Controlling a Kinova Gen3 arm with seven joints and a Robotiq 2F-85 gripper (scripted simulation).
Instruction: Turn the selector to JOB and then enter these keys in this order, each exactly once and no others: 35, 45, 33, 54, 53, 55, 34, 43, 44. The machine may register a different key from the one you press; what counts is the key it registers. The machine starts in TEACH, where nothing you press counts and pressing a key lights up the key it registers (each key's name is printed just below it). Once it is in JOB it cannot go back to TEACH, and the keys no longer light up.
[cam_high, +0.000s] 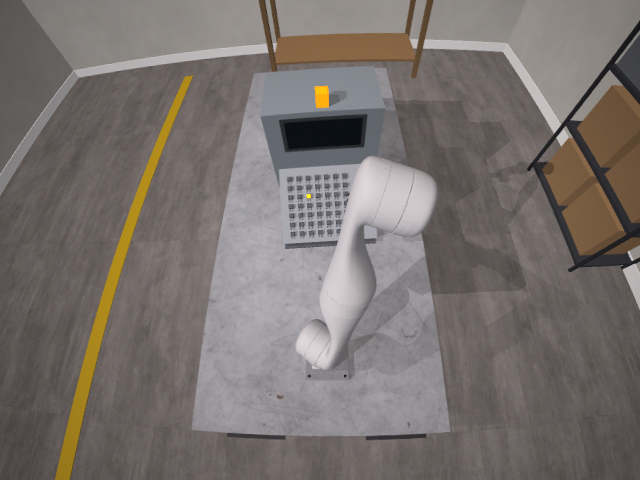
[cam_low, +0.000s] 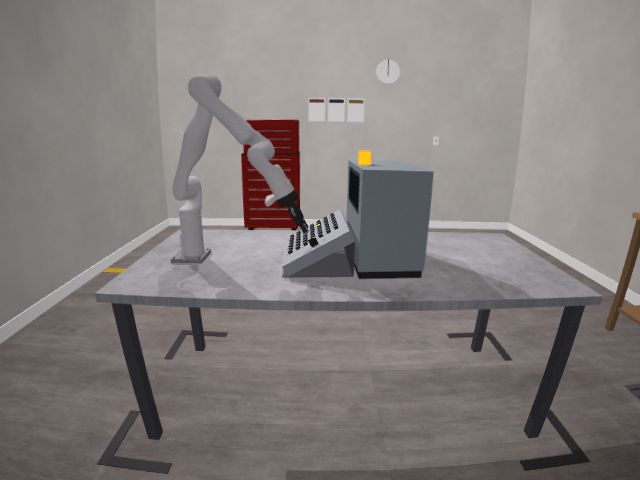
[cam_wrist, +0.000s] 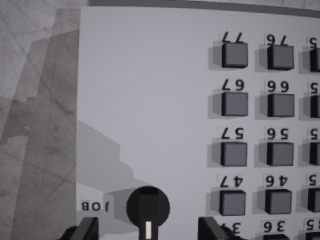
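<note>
The black selector knob lies 5 cm below my hand and 4 cm ahead of it. Round my hand: sloped keypad 11 cm to the left, 10 cm below, 6 cm ahead.
</note>
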